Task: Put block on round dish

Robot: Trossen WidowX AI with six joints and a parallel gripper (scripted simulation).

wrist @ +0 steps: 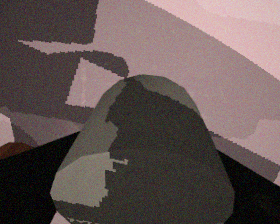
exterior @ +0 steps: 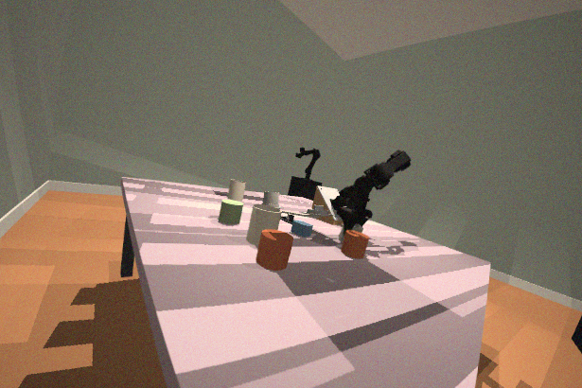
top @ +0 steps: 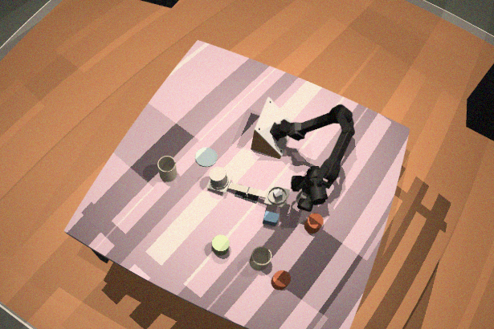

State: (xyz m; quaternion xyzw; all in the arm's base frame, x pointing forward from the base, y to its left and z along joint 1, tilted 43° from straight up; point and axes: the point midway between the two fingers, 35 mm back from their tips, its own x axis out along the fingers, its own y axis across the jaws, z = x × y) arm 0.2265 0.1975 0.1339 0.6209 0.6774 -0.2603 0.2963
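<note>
Now: the grey block 12 cm to the right of my gripper tip, 6 cm ahead of it and 6 cm above it. Round my gripper tip: blue block 15 cm ahead, 11 cm to the right, 1 cm below; then green cylinder 33 cm ahead, 24 cm to the right, 1 cm above; then pale blue round dish 48 cm to the right, 2 cm below, 2 cm behind.
</note>
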